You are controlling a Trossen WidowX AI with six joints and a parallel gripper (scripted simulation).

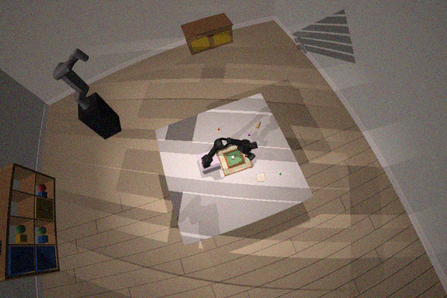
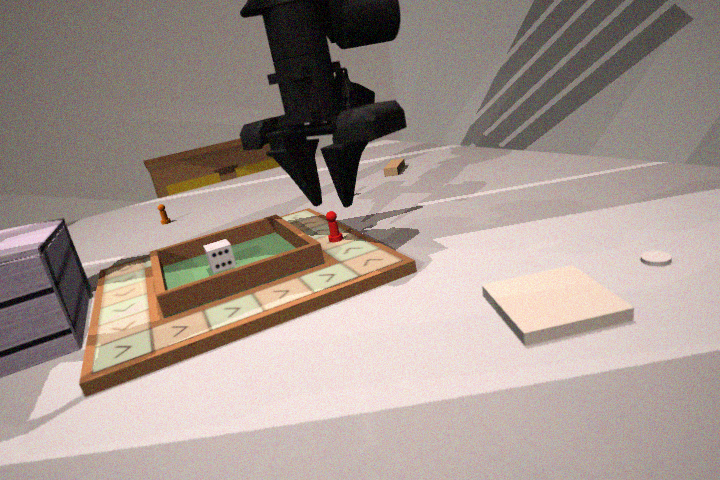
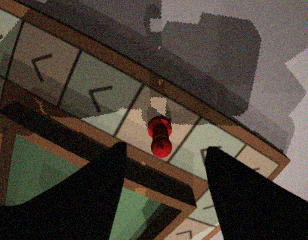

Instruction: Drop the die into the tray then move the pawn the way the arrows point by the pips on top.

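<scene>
Now: the red pawn 2 cm below my gripper tip. The rest, counted from my gripper tip: white die 12 cm behind, 4 cm to the left, 3 cm below; then purple pawn 13 cm ahead, 20 cm to the left, 4 cm below; then green dice tray 11 cm behind, 4 cm to the left, 4 cm below.
</scene>
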